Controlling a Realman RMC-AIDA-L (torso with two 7-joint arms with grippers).
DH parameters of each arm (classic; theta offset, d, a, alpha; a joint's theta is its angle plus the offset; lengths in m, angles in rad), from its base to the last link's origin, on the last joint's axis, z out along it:
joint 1: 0 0.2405 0 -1.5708
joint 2: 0 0 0 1.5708
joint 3: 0 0.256 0 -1.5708
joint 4: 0 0 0 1.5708
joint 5: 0 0.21 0 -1.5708
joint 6: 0 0 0 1.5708
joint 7: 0 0.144 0 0
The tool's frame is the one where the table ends.
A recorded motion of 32 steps. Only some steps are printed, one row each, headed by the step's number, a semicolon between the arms.
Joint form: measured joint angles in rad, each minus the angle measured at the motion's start. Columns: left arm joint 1, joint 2, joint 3, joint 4, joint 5, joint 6, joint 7; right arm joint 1, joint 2, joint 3, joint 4, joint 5, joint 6, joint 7.
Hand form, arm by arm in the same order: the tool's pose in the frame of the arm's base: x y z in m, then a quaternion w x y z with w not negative. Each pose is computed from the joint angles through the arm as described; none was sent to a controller.
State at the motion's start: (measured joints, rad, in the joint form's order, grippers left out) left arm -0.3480 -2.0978 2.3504 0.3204 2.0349 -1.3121 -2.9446; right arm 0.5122 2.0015 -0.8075 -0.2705 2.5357 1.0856 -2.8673
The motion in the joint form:
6: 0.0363 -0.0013 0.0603 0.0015 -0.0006 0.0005 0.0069; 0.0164 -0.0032 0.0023 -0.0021 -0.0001 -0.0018 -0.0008
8: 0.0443 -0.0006 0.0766 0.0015 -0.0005 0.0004 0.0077; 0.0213 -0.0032 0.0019 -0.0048 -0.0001 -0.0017 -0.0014
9: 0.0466 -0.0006 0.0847 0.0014 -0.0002 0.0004 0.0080; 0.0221 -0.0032 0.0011 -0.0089 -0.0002 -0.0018 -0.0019
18: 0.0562 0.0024 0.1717 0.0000 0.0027 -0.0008 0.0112; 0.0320 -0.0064 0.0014 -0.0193 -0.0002 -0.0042 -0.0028
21: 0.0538 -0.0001 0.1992 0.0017 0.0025 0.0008 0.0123; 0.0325 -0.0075 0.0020 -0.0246 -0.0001 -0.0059 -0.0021
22: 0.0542 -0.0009 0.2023 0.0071 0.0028 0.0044 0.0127; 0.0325 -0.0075 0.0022 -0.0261 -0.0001 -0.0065 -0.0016
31: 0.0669 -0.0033 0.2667 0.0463 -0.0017 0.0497 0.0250; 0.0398 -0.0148 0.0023 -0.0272 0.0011 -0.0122 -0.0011
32: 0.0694 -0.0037 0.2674 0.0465 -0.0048 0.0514 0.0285; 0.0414 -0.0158 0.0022 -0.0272 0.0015 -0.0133 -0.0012
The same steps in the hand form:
6: -0.3212 0.2971 -0.0131 0.69945 -0.63709 -0.17203 -0.27440; 0.3247 0.3942 0.0983 0.68014 -0.66429 0.12817 0.28231
8: -0.3224 0.2938 -0.0154 0.69572 -0.64247 -0.17173 -0.27152; 0.3222 0.3961 0.0989 0.67978 -0.66451 0.12501 0.28409
9: -0.3224 0.2926 -0.0167 0.69348 -0.64535 -0.17115 -0.27075; 0.3211 0.3968 0.0997 0.68005 -0.66449 0.12257 0.28455
18: -0.3190 0.2847 -0.0293 0.66747 -0.67676 -0.15860 -0.26707; 0.3162 0.4013 0.1035 0.68104 -0.66386 0.11401 0.28719
21: -0.3154 0.2835 -0.0349 0.65740 -0.68660 -0.15509 -0.26897; 0.3155 0.4021 0.1052 0.68207 -0.66304 0.11202 0.28741
22: -0.3141 0.2835 -0.0365 0.65506 -0.68797 -0.15654 -0.27036; 0.3153 0.4022 0.1055 0.68228 -0.66281 0.11176 0.28756
31: -0.3078 0.2767 -0.0552 0.62544 -0.71396 -0.16722 -0.26669; 0.3138 0.4053 0.1092 0.68341 -0.66247 0.10868 0.28683
32: -0.3088 0.2759 -0.0554 0.62647 -0.71369 -0.16832 -0.26429; 0.3134 0.4059 0.1097 0.68352 -0.66245 0.10822 0.28679

